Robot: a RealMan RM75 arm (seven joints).
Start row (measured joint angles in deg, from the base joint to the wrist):
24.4 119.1 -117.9 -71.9 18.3 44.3 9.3
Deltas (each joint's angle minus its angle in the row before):
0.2 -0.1 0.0 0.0 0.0 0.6 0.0
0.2 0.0 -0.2 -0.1 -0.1 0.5 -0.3
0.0 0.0 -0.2 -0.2 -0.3 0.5 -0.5
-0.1 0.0 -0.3 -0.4 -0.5 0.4 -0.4
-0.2 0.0 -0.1 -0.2 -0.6 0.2 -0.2
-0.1 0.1 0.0 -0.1 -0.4 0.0 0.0
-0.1 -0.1 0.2 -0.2 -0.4 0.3 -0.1
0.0 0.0 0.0 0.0 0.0 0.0 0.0
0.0 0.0 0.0 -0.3 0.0 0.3 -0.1
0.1 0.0 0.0 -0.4 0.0 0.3 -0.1
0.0 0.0 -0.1 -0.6 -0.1 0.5 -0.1
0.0 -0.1 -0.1 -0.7 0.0 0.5 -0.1
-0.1 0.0 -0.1 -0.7 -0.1 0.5 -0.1
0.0 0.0 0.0 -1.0 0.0 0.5 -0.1
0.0 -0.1 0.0 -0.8 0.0 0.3 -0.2
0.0 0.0 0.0 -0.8 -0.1 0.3 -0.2
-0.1 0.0 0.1 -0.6 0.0 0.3 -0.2
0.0 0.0 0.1 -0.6 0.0 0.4 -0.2
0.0 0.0 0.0 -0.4 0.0 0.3 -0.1
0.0 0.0 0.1 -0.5 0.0 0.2 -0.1
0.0 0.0 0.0 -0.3 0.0 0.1 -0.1
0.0 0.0 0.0 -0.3 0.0 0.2 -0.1
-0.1 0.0 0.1 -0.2 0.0 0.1 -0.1
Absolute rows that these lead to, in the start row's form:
24.6 119.0 -117.9 -71.9 18.3 44.9 9.3
24.8 119.0 -118.1 -72.0 18.2 45.4 9.0
24.8 119.0 -118.3 -72.2 17.9 45.9 8.5
24.7 119.0 -118.6 -72.6 17.4 46.3 8.1
24.5 119.0 -118.7 -72.8 16.8 46.5 7.9
24.4 119.1 -118.7 -72.9 16.4 46.5 7.9
24.3 119.0 -118.5 -73.1 16.0 46.8 7.8
24.3 119.0 -118.5 -73.1 16.0 46.8 7.8
24.3 119.0 -118.5 -73.4 16.0 47.1 7.7
24.4 119.0 -118.5 -73.8 16.0 47.4 7.6
24.4 119.0 -118.6 -74.4 15.9 47.9 7.5
24.4 118.9 -118.7 -75.1 15.9 48.4 7.4
24.3 118.9 -118.8 -75.8 15.8 48.9 7.3
24.3 118.9 -118.8 -76.8 15.8 49.4 7.2
24.3 118.8 -118.8 -77.6 15.8 49.7 7.0
24.3 118.8 -118.8 -78.4 15.7 50.0 6.8
24.2 118.8 -118.7 -79.0 15.7 50.3 6.6
24.2 118.8 -118.6 -79.6 15.7 50.7 6.4
24.2 118.8 -118.6 -80.0 15.7 51.0 6.3
24.2 118.8 -118.5 -80.5 15.7 51.2 6.2
24.2 118.8 -118.5 -80.8 15.7 51.3 6.1
24.2 118.8 -118.5 -81.1 15.7 51.5 6.0
24.1 118.8 -118.4 -81.3 15.7 51.6 5.9

